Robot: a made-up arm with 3 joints. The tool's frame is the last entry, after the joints.
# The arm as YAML. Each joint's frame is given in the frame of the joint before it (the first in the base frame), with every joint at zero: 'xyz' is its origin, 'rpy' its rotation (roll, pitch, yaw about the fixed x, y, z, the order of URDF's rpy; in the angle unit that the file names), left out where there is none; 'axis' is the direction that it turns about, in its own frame. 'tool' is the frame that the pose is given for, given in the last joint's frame.
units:
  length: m
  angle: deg
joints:
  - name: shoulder
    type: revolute
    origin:
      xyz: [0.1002, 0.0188, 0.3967]
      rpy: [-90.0, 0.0, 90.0]
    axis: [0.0, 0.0, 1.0]
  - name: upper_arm
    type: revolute
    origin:
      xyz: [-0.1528, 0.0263, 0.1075]
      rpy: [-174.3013, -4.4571, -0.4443]
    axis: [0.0, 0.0, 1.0]
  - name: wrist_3
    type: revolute
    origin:
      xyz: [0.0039, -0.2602, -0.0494]
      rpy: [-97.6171, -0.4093, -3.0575]
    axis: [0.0, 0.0, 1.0]
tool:
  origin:
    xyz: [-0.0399, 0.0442, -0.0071]
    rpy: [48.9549, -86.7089, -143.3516]
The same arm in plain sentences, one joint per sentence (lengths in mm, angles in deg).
The arm has three revolute joints in a row. What follows holds with every joint at zero, and every direction is one of the base frame's. The first joint sits 100.2 mm along +x and 18.8 mm along +y and 396.7 mm along +z from the base frame's origin and rotates about -x. The second joint sits 107.5 mm along -x and 152.8 mm along -y and 26.3 mm along -z from the first joint and rotates about the direction (0.992047, 0.078104, -0.098705). The third joint sits 75.1 mm along -x and 254 mm along -z from the second joint and rotates about the direction (-0.037698, 0.043298, 0.998351). The tool frame, which is the frame that the pose is given for, sits 40.7 mm along -x and 43.5 mm along -y and 6.8 mm along -z from the third joint; its axes are the base frame's turned by roll 0, pitch -90 and yaw 0 deg (as in URDF: about the fixed x, then y, then z).
